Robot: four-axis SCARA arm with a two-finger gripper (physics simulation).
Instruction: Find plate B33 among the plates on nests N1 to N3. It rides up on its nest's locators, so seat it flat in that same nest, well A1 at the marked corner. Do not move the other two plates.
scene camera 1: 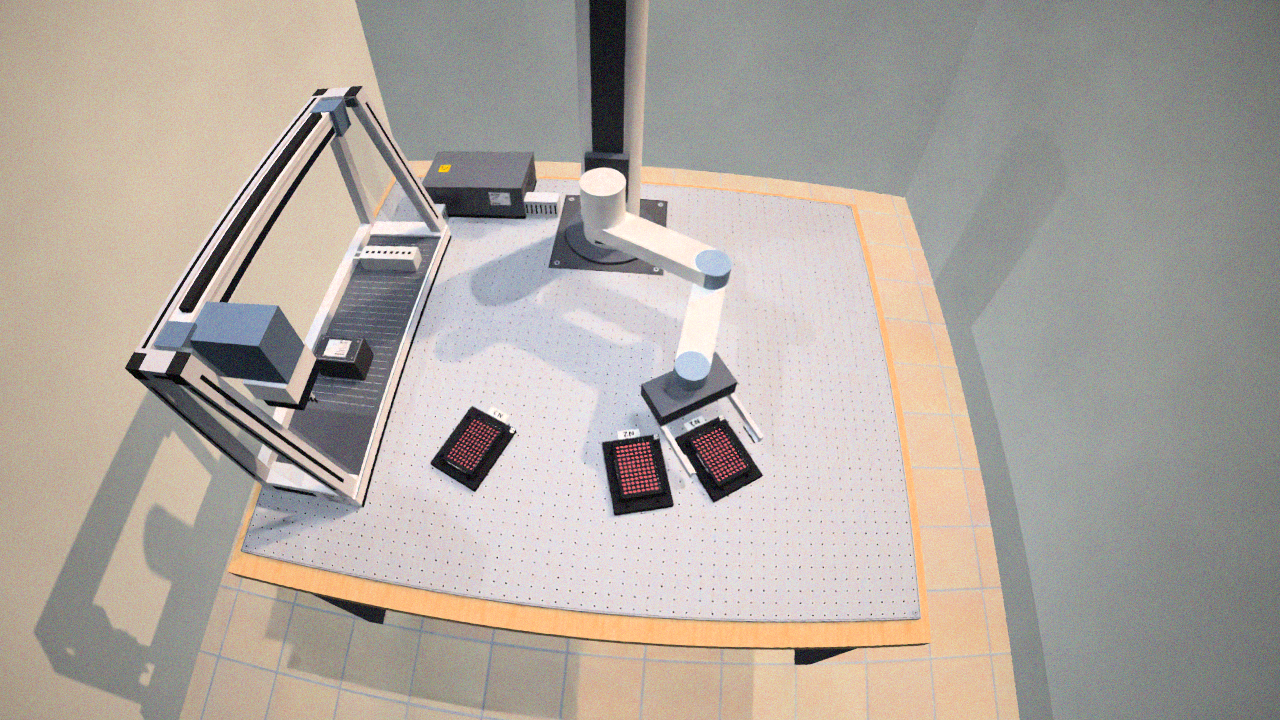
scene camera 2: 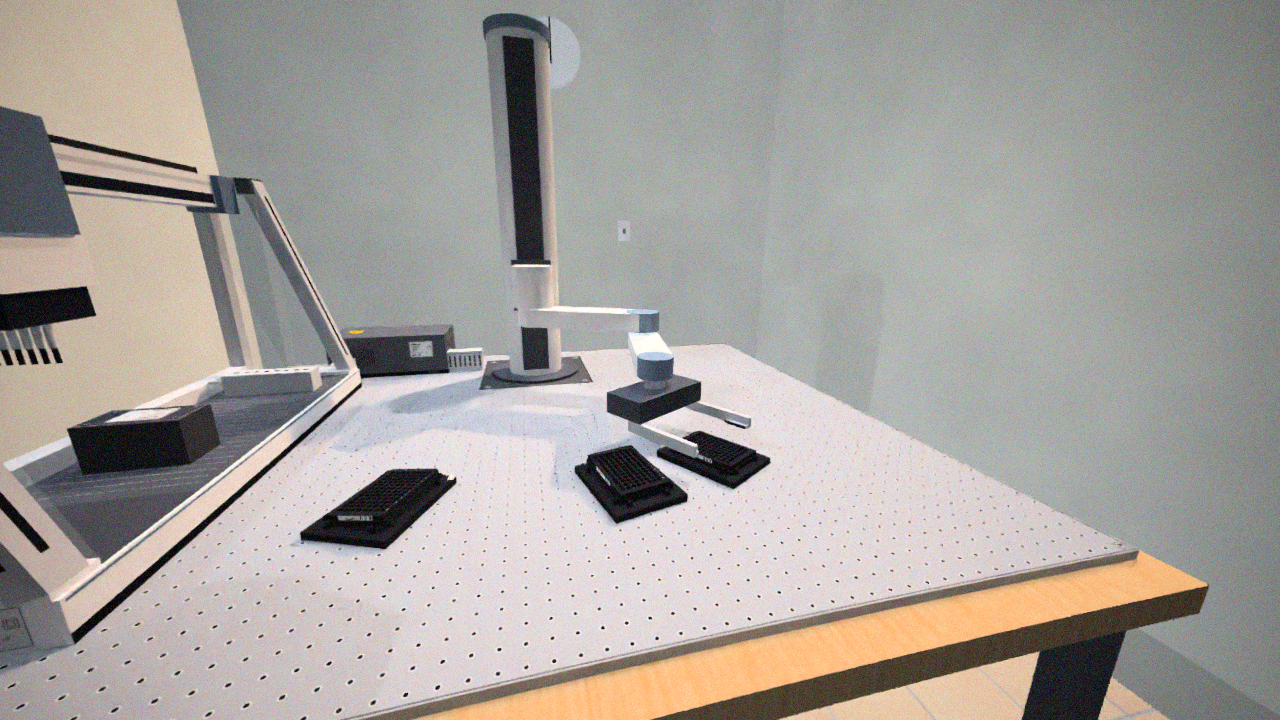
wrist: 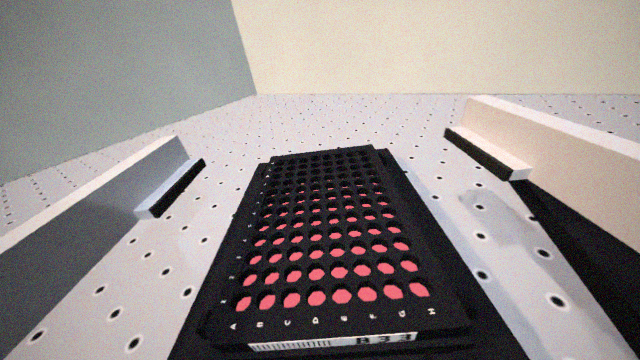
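Plate B33 (scene camera 1: 721, 452) (scene camera 2: 726, 452) (wrist: 325, 240), black with pink wells, sits in the rightmost nest (scene camera 1: 744, 481) (scene camera 2: 735, 477) (wrist: 192, 347). Its label reads B33 in the wrist view, with well A1 at the near left corner. It looks about level; whether it is fully flush on the locators cannot be told. My gripper (scene camera 1: 725, 455) (scene camera 2: 721, 436) (wrist: 318, 134) is wide open above the plate, one finger to each side, neither touching it. The plate (scene camera 1: 637, 467) (scene camera 2: 631, 472) on N2 and the leftmost plate (scene camera 1: 474, 445) (scene camera 2: 393, 494) sit in their nests.
The N2 nest (scene camera 1: 640, 505) stands close beside the left finger in scene camera 1. A gantry frame (scene camera 1: 393, 385) with a pipetting head (scene camera 1: 250, 340) stands at the left. A dark grey box (scene camera 1: 478, 183) (scene camera 2: 402, 351) stands at the back, left of the arm's column.
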